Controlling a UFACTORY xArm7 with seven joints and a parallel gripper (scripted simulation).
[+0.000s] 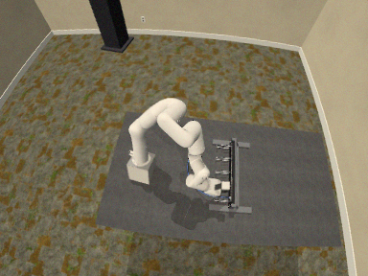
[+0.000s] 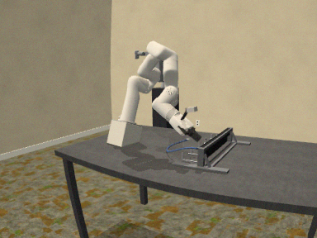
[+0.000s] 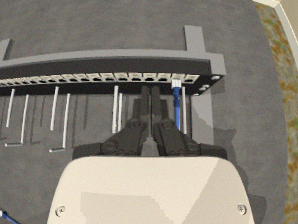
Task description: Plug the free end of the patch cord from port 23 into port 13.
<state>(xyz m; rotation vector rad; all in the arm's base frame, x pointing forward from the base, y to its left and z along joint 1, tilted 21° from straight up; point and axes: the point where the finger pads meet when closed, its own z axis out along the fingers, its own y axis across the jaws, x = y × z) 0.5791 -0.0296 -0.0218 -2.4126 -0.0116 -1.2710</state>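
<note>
Right now my hand is 28 cm past the plug, 29 cm to the right of it and 12 cm above it.
</note>
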